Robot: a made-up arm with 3 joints. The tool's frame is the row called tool. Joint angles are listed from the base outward.
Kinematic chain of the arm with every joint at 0, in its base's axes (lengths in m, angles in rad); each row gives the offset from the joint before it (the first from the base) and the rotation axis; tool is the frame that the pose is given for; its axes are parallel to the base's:
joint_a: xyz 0 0 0.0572 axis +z
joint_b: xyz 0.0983 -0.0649 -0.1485 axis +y
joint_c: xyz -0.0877 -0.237 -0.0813 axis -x
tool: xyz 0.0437 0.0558 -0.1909
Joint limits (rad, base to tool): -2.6..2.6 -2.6..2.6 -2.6..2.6
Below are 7 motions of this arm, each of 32 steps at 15 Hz.
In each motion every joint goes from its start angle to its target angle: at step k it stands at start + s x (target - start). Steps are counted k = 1, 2, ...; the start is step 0. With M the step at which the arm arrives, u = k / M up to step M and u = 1 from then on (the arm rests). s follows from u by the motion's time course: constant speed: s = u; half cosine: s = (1 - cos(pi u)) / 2; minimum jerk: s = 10 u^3 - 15 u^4 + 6 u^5.
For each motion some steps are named. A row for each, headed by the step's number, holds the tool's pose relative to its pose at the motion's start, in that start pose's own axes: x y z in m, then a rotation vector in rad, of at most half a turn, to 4 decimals.
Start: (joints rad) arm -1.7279 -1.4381 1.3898
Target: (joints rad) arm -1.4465 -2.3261 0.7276
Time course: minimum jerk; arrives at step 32
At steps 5, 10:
5: 0.0051 0.0091 0.0024 0.0280 -0.0060 -0.0258
10: 0.0341 0.0523 0.0181 0.1696 -0.0407 -0.1547

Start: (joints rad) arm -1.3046 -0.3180 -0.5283
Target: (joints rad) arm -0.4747 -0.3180 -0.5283
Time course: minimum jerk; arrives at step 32
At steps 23, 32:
23: 0.0690 0.0924 -0.0802 0.2234 0.3420 0.5861
32: 0.0719 0.1117 -0.0926 0.2595 0.3974 0.6808

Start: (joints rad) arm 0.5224 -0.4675 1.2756
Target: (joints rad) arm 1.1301 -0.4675 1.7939
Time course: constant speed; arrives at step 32
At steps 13, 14, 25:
13: 0.1029 0.0219 0.0215 -0.0984 -0.2164 0.0416
14: 0.1106 0.0238 0.0244 -0.1059 -0.2334 0.0429
25: 0.1921 0.0439 0.0666 -0.1849 -0.4218 0.0392

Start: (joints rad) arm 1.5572 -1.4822 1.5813
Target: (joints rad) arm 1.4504 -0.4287 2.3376
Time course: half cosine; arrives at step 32
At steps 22, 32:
22: -0.0041 -0.1945 -0.0043 -0.6294 -0.2103 0.8075
32: 0.0272 -0.2299 0.0099 -0.7744 -0.3487 1.0268

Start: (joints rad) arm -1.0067 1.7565 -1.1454
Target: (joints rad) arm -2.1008 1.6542 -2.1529
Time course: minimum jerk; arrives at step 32
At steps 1, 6, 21, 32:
1: 0.0000 0.0000 0.0000 0.0006 0.0000 0.0001
6: 0.0015 0.0040 0.0009 0.1016 0.0070 0.0084
21: 0.0256 -0.0465 0.0824 1.6173 0.1310 0.0855
32: 0.0386 -0.1144 0.0879 2.0891 0.1766 0.0921

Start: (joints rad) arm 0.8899 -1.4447 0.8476
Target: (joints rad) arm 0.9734 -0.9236 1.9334
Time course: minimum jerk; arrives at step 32
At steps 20, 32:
20: -0.0392 -0.1402 0.0228 -0.7195 0.1067 0.3714
32: -0.0217 -0.1829 0.0548 -0.9821 0.0647 0.5400

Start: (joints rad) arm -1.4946 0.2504 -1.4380
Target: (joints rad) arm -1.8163 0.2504 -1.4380
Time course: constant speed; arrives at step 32
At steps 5, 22, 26, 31, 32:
5: -0.0052 -0.0016 0.0018 0.0125 -0.0483 -0.0064
22: -0.0234 -0.0068 0.0060 0.0548 -0.2124 -0.0284
26: -0.0278 -0.0080 0.0065 0.0648 -0.2510 -0.0335
31: -0.0333 -0.0095 0.0069 0.0772 -0.2993 -0.0400
32: -0.0344 -0.0098 0.0069 0.0797 -0.3089 -0.0413

